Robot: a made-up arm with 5 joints.
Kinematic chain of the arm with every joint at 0, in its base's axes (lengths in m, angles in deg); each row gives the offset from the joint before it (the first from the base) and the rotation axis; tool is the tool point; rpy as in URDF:
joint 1: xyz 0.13 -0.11 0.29 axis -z
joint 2: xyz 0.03 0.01 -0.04 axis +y
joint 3: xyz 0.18 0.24 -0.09 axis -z
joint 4: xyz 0 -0.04 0.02 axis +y
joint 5: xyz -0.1 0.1 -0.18 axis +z
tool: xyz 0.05 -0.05 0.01 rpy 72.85 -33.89 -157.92
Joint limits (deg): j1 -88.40..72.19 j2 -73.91..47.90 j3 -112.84..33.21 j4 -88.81..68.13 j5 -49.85..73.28
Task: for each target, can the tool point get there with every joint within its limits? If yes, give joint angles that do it. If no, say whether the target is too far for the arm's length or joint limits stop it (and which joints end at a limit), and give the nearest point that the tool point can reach.
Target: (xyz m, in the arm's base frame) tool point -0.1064 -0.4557 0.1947
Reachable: no: joint limits stop it (at a limit: joint 1, joint 2, joint 5) | nearest point -0.1125 -0.1976 0.1231 | short by 0.268 m
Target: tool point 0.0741 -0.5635 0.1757
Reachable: no: joint limits stop it (at a limit: joint 1, joint 5) | nearest point 0.2857 -0.3755 0.1978 | short by 0.284 m
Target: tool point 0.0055 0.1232 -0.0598
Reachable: yes | joints -45.04 28.47 -6.42 -22.33 -10.29
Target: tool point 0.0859 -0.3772 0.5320
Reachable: no: joint limits stop it (at a limit: joint 1, joint 2, joint 5) | nearest point 0.2515 -0.2742 0.4670 | short by 0.206 m
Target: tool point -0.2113 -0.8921 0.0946
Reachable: no: too far | nearest point -0.1383 -0.2037 0.0751 | short by 0.693 m
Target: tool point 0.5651 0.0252 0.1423
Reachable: yes | joints 36.98 -25.46 -81.59 -54.03 20.23
